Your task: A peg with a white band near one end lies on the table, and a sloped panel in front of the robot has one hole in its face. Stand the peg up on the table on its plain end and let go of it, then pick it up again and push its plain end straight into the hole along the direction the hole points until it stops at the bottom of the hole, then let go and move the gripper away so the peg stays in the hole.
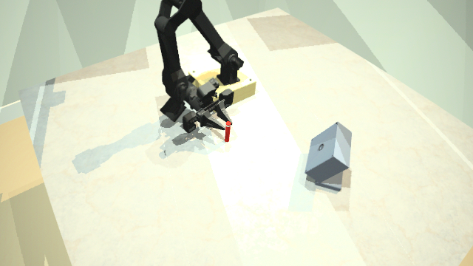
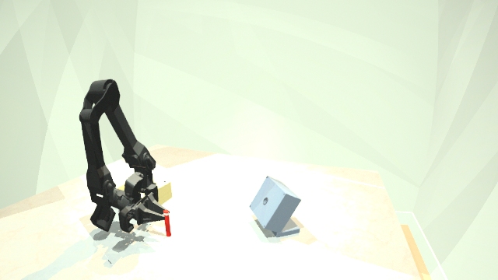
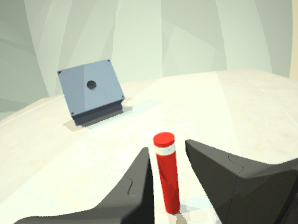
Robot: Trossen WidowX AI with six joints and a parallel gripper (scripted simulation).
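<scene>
Right now the red peg is 1 cm below my gripper tip and 1 cm behind it. From my gripper tip the other things lie so: grey-blue sloped panel 22 cm ahead, 20 cm to the left, 1 cm above; then thin flat foot 23 cm ahead, 21 cm to the left, 6 cm below.
</scene>
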